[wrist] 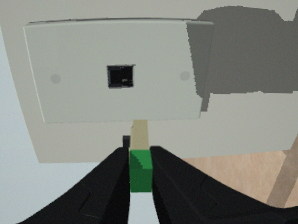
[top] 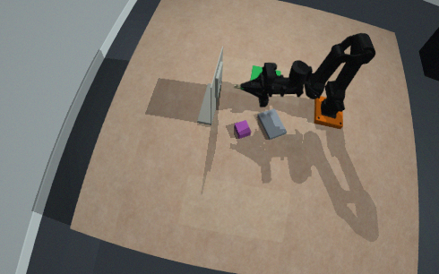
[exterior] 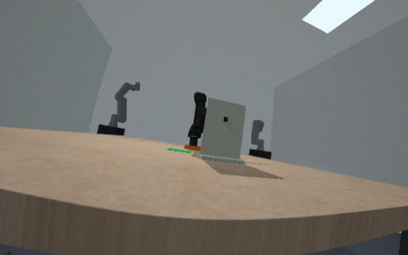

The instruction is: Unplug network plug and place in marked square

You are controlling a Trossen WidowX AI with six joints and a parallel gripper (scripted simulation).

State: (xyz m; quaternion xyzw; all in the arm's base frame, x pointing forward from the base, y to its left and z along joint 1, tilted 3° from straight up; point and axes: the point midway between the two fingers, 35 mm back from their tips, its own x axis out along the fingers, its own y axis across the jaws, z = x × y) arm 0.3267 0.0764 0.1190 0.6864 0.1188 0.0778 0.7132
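The green square is 170 mm to the right of my gripper tip, 160 mm below it and 90 mm behind it. Also, from my gripper tip: panel 90 mm ahead, 50 mm below; then network plug right at my gripper tip; then grey block 150 mm below, 140 mm behind, 30 mm to the left.
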